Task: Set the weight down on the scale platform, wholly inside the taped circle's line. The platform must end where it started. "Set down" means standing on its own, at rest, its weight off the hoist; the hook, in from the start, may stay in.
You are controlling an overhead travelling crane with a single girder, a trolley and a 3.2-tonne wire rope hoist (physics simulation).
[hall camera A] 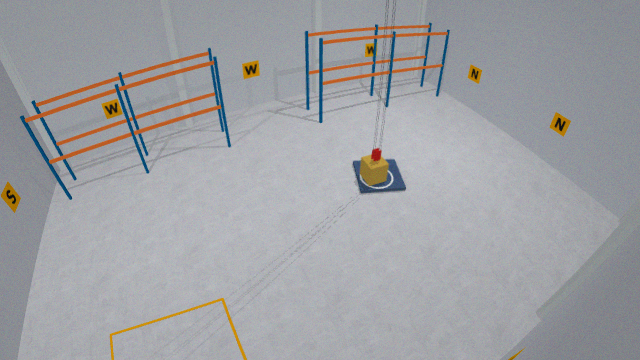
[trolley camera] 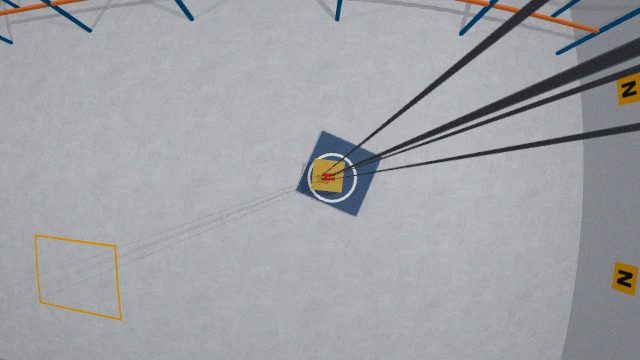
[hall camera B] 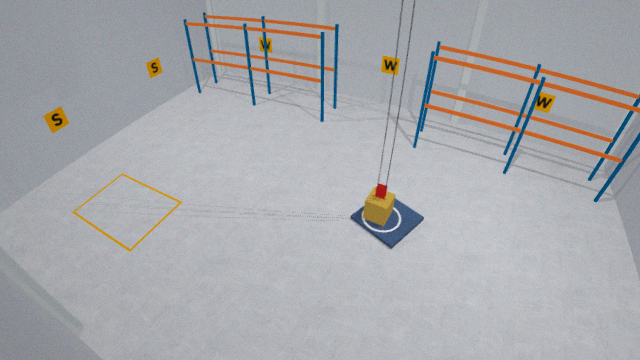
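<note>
The yellow cube-shaped weight (hall camera A: 374, 171) (hall camera B: 378, 209) (trolley camera: 337, 186) is upright over the blue scale platform (hall camera A: 398, 185) (hall camera B: 392, 241) (trolley camera: 353, 208). In the trolley camera it is left of the middle of the white taped circle (hall camera A: 393, 178) (hall camera B: 382, 231) (trolley camera: 332, 201), and its upper left corner overlaps the line. The line shows past its other sides. I cannot tell whether its underside touches the platform. My gripper, the hook under the red block (hall camera A: 376, 154) (hall camera B: 381, 191) (trolley camera: 328, 177), is at the weight's top and on it; the hook itself is hidden. The ropes look straight.
Blue and orange racks (hall camera A: 320, 80) (hall camera B: 322, 77) stand along the W wall, beyond the platform. A yellow outlined square (hall camera A: 166, 317) (hall camera B: 152, 188) (trolley camera: 118, 282) is marked on the floor, far from the platform. The ropes run up to the right in the trolley camera.
</note>
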